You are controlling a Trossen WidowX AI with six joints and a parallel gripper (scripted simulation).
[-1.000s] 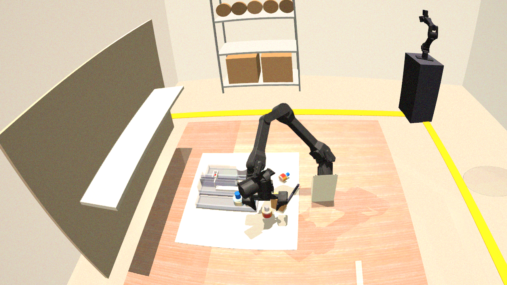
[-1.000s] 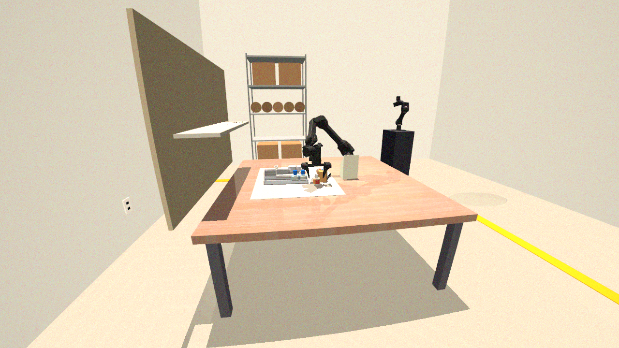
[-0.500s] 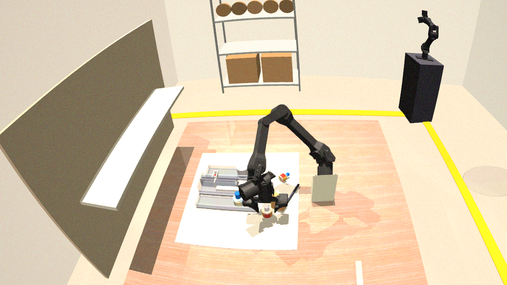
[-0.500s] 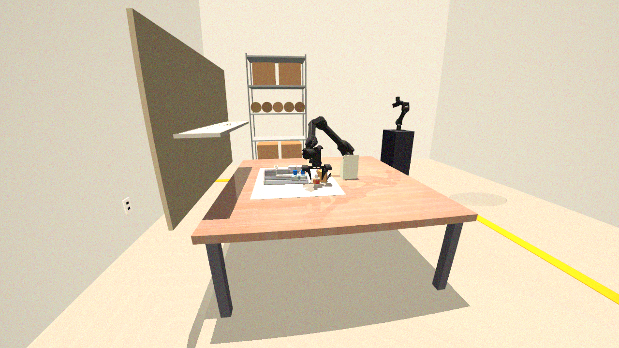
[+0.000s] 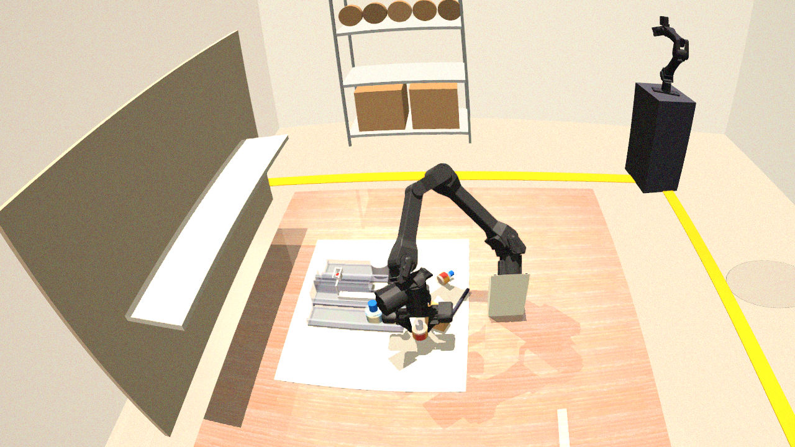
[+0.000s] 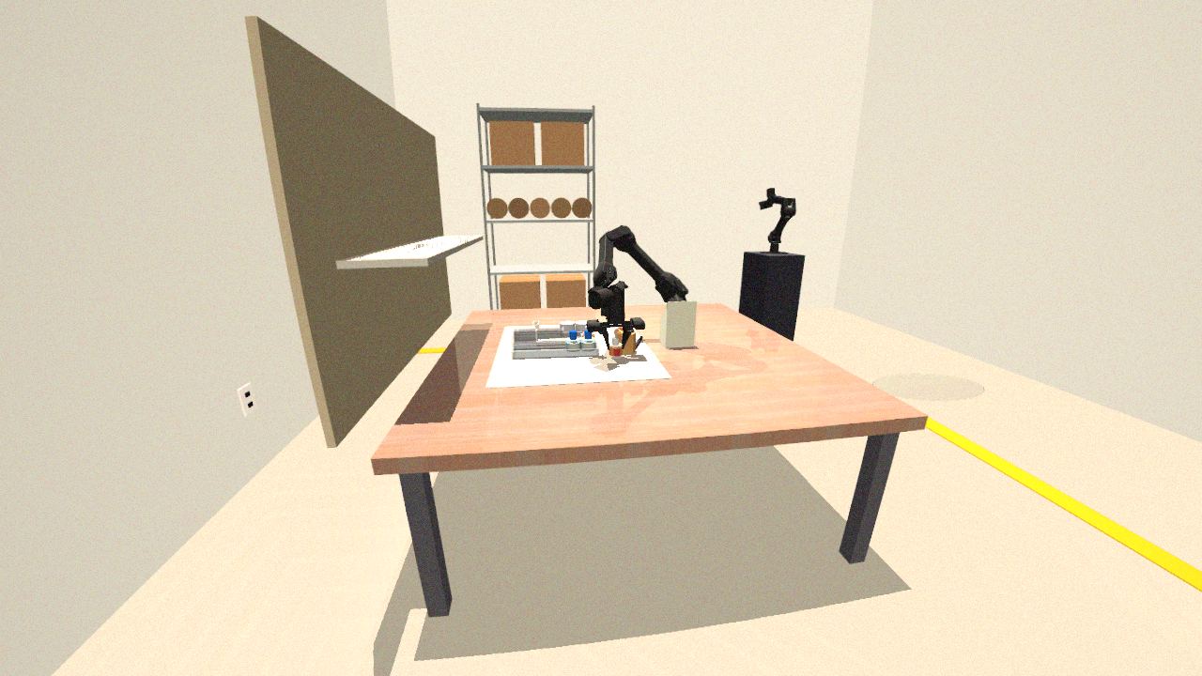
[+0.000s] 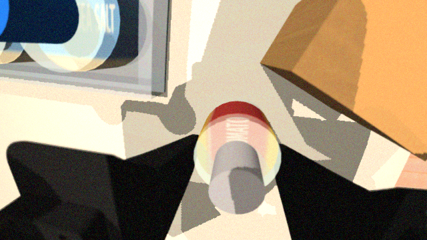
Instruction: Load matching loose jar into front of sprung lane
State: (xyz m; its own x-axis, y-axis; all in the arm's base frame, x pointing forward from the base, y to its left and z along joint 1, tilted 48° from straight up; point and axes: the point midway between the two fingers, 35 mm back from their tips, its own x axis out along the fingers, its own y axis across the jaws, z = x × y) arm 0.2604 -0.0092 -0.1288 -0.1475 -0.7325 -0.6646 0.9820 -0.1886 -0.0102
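Right now my gripper tip is 5 cm to the left of the orange box, 5 cm past it and 1 cm below it. The rest, counted from my gripper tip: blue-lidded jar 23 cm to the right, 10 cm behind, 1 cm below; black rod 12 cm behind, 11 cm to the right, 2 cm below; lane rack 20 cm to the right, 20 cm ahead, 1 cm below.
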